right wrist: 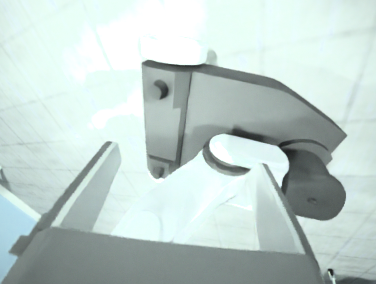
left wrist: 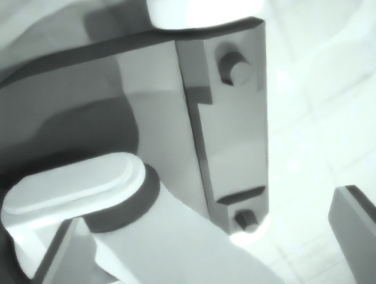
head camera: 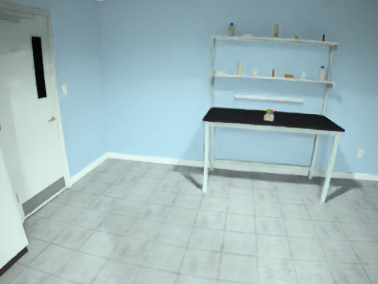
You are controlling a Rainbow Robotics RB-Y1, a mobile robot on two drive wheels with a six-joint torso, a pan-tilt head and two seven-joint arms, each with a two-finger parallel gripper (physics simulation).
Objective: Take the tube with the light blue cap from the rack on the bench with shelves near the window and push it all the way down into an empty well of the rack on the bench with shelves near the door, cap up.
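Frame: origin at the robot's base, x left, y back, z up, level; centimetres.
Where they show: left gripper, fingertip midpoint: (left wrist: 208, 218); right gripper, fingertip midpoint: (right wrist: 187, 161).
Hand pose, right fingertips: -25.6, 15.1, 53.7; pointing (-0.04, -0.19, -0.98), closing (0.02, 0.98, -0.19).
After its pixels a point has its place, as x, y, z.
A bench (head camera: 235, 117) @[100.4, -236.7, 91.4] with a black top and two shelves (head camera: 272, 77) @[71.7, -276.6, 137.0] stands against the blue wall, in the same view as the door, across the floor from me. A small pale rack (head camera: 269, 118) @[63.4, -243.9, 94.3] with colored caps, reddish and green among them, stands near the middle of its top. It is too small to tell its wells or a light blue cap. My left gripper (left wrist: 208, 218) @[23.9, 12.8, 54.0] is open, with no object between its fingers. My right gripper (right wrist: 187, 161) @[-25.6, 15.1, 53.7] is open and empty too. Both are far from the bench, over the robot's own base and the floor.
A door (head camera: 20, 115) @[253.8, -72.7, 105.9] is at the left. A white cabinet edge (head camera: 9, 220) @[189.3, -23.5, 41.0] stands at the near left. Bottles and small items stand on the shelves, among them a blue-capped bottle (head camera: 322, 73) @[17.2, -312.6, 145.8]. Tiled floor (head camera: 165, 225) @[123.9, -135.1, 0.1] lies between me and the bench.
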